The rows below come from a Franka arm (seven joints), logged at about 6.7 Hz.
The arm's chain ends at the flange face. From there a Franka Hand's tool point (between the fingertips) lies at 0.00 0.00 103.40 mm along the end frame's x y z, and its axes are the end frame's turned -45 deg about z.
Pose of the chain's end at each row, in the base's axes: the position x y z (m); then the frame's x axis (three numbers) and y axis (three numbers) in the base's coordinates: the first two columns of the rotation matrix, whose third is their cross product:
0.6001 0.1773 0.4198 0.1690 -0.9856 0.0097 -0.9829 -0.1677 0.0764
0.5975 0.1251 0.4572 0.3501 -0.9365 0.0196 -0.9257 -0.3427 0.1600
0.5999 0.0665 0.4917 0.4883 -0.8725 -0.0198 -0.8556 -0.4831 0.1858
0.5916 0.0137 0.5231 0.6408 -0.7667 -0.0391 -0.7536 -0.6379 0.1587
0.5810 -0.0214 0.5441 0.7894 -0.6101 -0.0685 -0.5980 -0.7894 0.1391
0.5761 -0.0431 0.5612 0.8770 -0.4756 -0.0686 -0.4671 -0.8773 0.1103
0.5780 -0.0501 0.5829 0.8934 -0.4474 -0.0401 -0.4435 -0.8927 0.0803
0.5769 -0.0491 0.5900 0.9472 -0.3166 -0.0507 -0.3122 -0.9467 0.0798
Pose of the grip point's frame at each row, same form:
0.5925 0.1750 0.3167 0.8145 -0.5783 -0.0472 -0.5755 -0.8155 0.0609
0.5827 0.1174 0.3552 0.9021 -0.4199 -0.0993 -0.4070 -0.9045 0.1270
0.5821 0.0589 0.3901 0.9503 -0.2753 -0.1454 -0.2597 -0.9586 0.1174
0.5764 0.0062 0.4211 0.9860 -0.0911 -0.1399 -0.0798 -0.9932 0.0846
0.5666 -0.0285 0.4419 0.9810 0.1268 -0.1468 0.1353 -0.9896 0.0499
0.5645 -0.0498 0.4587 0.9504 0.2840 -0.1265 0.2898 -0.9566 0.0295
0.5706 -0.0557 0.4799 0.9453 0.3149 -0.0851 0.3181 -0.9476 0.0284
0.5693 -0.0553 0.4871 0.8905 0.4455 -0.0923 0.4490 -0.8933 0.0206

